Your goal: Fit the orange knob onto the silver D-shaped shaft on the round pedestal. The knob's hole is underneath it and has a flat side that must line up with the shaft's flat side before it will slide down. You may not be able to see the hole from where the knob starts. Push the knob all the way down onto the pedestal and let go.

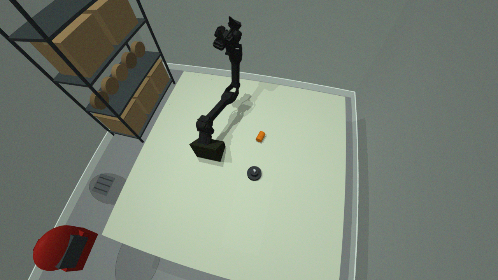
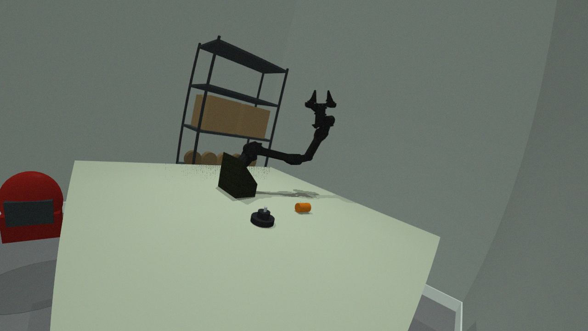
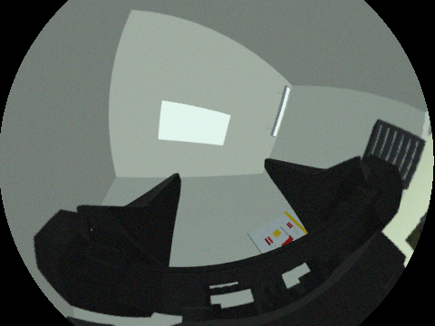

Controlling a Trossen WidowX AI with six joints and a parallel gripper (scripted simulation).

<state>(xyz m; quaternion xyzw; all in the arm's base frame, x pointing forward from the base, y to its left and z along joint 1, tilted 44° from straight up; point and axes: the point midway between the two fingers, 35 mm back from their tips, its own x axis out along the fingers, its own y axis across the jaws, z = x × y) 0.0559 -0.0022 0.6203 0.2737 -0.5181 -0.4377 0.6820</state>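
Right now the orange knob is 25 cm ahead of my gripper tip, 26 cm to the right of it and 58 cm below it. Round my gripper tip: round black pedestal (28 cm ahead, 49 cm to the right, 57 cm below).
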